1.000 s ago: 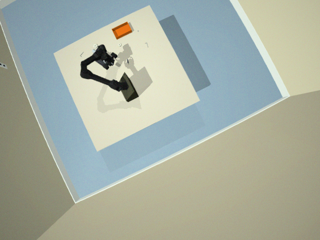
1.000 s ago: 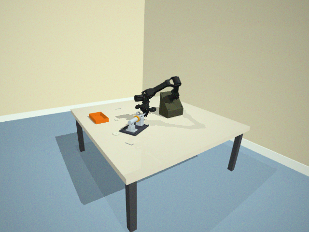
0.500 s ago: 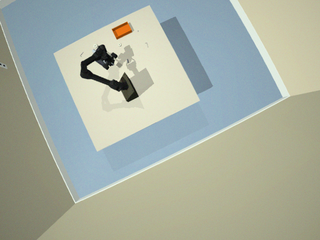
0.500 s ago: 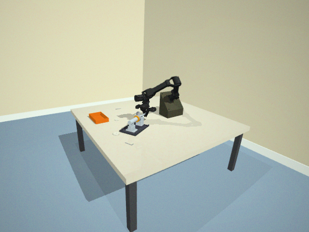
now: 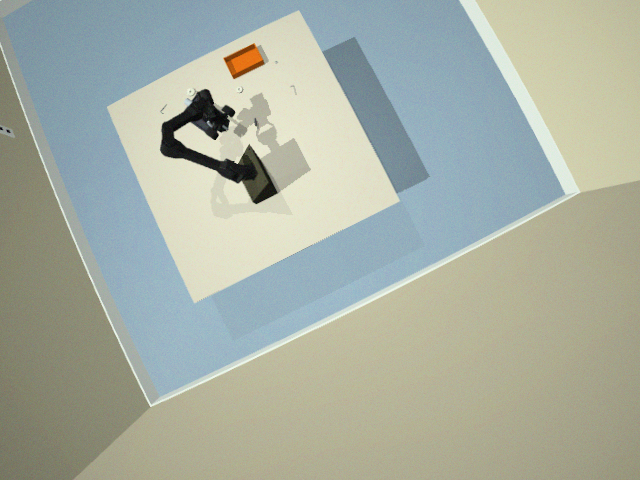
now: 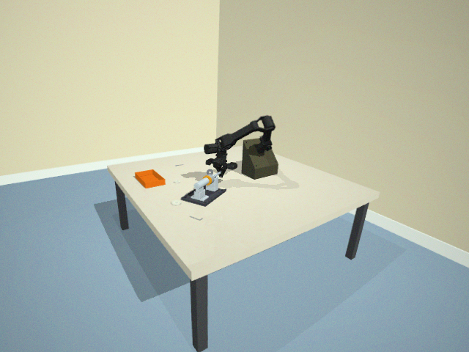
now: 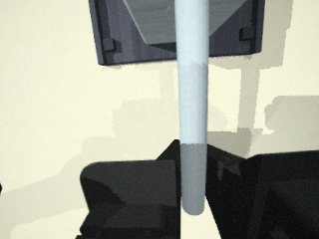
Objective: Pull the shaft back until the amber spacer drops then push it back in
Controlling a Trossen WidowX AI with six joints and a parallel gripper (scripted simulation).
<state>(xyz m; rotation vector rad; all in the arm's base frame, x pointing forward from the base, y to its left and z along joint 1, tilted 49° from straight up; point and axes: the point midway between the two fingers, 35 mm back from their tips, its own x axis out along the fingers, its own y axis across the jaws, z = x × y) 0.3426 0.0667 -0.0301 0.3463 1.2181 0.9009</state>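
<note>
Now: gripper tip 70 mm short of the pale grey shaft, 30 mm to the right of it and 40 mm below it. Round my gripper tip: amber spacer (150 mm ahead, 60 mm to the left, 30 mm above); then orange tray (330 mm ahead, 280 mm to the right, 40 mm below).
</note>
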